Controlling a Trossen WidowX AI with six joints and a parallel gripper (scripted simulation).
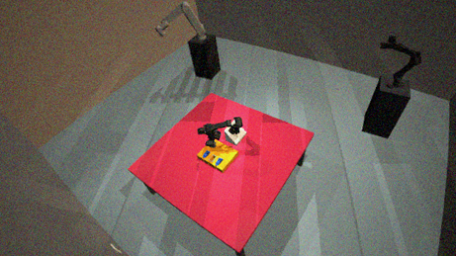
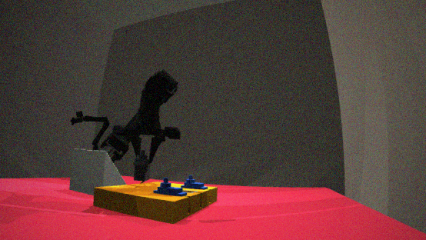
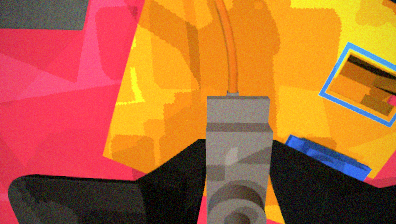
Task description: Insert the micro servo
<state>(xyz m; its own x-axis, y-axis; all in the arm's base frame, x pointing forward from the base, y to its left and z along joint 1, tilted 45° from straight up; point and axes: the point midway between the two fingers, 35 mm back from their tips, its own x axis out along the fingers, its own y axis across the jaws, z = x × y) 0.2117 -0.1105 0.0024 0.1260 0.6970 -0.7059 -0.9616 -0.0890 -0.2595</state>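
Now: gripper tip 60 mm to the right of the yellow-orange deck and 100 mm above it.
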